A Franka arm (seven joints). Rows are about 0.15 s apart.
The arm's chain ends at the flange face. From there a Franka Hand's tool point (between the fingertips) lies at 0.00 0.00 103.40 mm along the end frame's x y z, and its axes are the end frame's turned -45 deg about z.
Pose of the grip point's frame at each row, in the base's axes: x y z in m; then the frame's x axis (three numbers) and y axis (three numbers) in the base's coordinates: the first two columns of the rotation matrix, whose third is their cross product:
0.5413, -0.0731, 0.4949, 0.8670, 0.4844, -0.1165, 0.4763, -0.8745, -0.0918
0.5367, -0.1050, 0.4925, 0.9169, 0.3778, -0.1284, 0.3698, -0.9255, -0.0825
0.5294, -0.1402, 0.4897, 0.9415, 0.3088, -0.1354, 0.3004, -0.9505, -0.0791
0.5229, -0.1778, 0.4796, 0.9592, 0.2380, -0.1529, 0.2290, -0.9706, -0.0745
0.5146, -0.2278, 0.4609, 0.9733, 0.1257, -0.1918, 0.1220, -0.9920, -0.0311
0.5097, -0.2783, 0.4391, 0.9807, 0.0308, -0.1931, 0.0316, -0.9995, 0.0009
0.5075, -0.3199, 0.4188, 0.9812, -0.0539, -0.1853, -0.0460, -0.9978, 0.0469
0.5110, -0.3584, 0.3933, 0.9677, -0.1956, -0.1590, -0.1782, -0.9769, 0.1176
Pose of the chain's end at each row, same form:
0.5564, -0.0756, 0.5972, 0.9499, -0.2758, -0.1473, -0.2763, -0.9609, 0.0175
0.5522, -0.1079, 0.5947, 0.9098, -0.3873, -0.1491, -0.3869, -0.9216, 0.0325
0.5452, -0.1437, 0.5918, 0.8782, -0.4538, -0.1517, -0.4533, -0.8905, 0.0398
0.5401, -0.1816, 0.5815, 0.8402, -0.5180, -0.1608, -0.5163, -0.8546, 0.0554
0.5347, -0.2285, 0.5623, 0.7745, -0.6126, -0.1576, -0.6020, -0.7903, 0.1136
0.5297, -0.2776, 0.5406, 0.7158, -0.6850, -0.1359, -0.6711, -0.7285, 0.1372
0.5269, -0.3160, 0.5203, 0.6613, -0.7437, -0.0979, -0.7263, -0.6674, 0.1642
0.5294, -0.3496, 0.4947, 0.5583, -0.8291, -0.0293, -0.8103, -0.5525, 0.1956

